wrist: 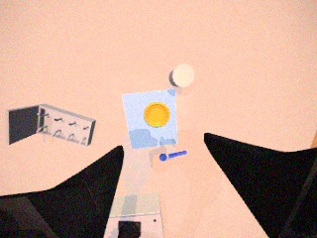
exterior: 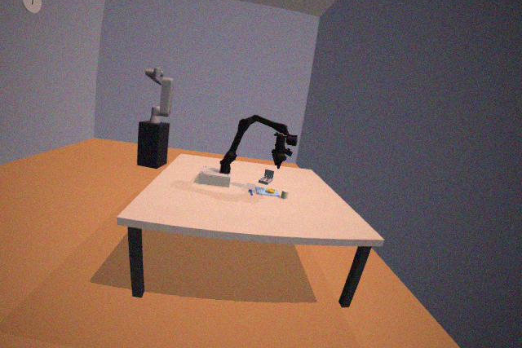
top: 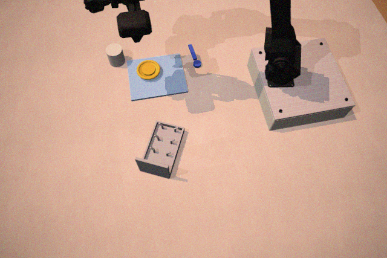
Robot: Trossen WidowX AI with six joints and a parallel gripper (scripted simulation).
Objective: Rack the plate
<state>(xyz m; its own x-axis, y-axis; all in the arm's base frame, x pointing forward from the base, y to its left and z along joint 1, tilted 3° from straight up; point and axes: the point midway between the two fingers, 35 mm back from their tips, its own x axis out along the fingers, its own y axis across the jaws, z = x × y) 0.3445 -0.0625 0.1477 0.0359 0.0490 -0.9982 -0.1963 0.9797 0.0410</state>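
Now: gripper tip 10 mm past the yellow plate and 170 mm above it. Round my gripper tip: grey dish rack (60 mm behind, 220 mm to the left, 160 mm below); light blue mat (30 mm behind, 10 mm to the left, 180 mm below); blue spoon (140 mm behind, 50 mm to the right, 180 mm below).
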